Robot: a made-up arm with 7 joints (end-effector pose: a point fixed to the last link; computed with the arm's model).
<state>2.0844 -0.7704 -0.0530 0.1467 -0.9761 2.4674 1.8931</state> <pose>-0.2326 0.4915 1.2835 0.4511 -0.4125 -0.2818 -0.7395</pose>
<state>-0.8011 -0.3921 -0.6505 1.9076 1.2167 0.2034 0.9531</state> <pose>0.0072 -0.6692 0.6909 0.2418 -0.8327 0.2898 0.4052</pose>
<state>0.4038 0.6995 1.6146 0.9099 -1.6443 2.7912 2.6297</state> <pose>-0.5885 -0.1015 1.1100 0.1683 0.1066 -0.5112 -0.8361</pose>
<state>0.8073 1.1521 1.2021 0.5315 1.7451 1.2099 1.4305</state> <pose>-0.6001 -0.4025 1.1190 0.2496 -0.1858 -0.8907 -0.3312</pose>
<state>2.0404 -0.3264 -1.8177 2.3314 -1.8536 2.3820 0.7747</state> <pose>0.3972 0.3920 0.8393 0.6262 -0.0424 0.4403 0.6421</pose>
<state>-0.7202 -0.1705 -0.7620 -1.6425 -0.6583 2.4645 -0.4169</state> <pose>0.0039 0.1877 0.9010 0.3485 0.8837 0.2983 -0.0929</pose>
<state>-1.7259 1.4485 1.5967 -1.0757 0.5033 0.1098 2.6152</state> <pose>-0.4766 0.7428 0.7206 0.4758 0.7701 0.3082 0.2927</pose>
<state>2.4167 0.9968 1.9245 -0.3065 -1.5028 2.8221 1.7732</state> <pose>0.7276 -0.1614 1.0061 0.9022 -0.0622 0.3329 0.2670</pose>
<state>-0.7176 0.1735 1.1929 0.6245 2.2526 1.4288 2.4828</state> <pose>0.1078 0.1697 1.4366 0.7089 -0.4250 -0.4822 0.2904</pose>
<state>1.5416 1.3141 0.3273 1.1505 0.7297 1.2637 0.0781</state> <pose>0.0572 -0.6028 1.2632 0.2511 -0.4853 0.0965 -0.8320</pose>
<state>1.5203 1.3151 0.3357 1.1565 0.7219 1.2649 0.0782</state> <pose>0.0397 -0.6027 1.2627 0.2393 -0.4815 0.1017 -0.8370</pose>
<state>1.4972 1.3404 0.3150 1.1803 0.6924 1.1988 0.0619</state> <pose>0.0253 -0.6106 1.2589 0.1931 -0.4693 0.1126 -0.8543</pose>
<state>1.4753 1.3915 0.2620 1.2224 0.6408 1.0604 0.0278</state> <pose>0.0179 -0.6247 1.2510 0.1107 -0.4494 0.1236 -0.8778</pose>
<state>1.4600 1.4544 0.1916 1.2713 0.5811 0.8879 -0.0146</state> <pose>0.0217 -0.6381 1.2398 0.0162 -0.4290 0.1242 -0.8946</pose>
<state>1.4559 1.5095 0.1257 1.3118 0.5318 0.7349 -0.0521</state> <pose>0.0371 -0.6466 1.2280 0.0584 0.4144 -0.1128 0.9012</pose>
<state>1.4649 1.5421 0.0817 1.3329 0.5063 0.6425 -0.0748</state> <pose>0.0583 -0.6506 1.2196 0.0938 0.4085 -0.0993 0.9025</pose>
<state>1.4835 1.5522 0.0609 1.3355 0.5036 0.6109 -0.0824</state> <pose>0.0796 -0.6522 1.2163 0.0950 0.4096 -0.0909 0.9028</pose>
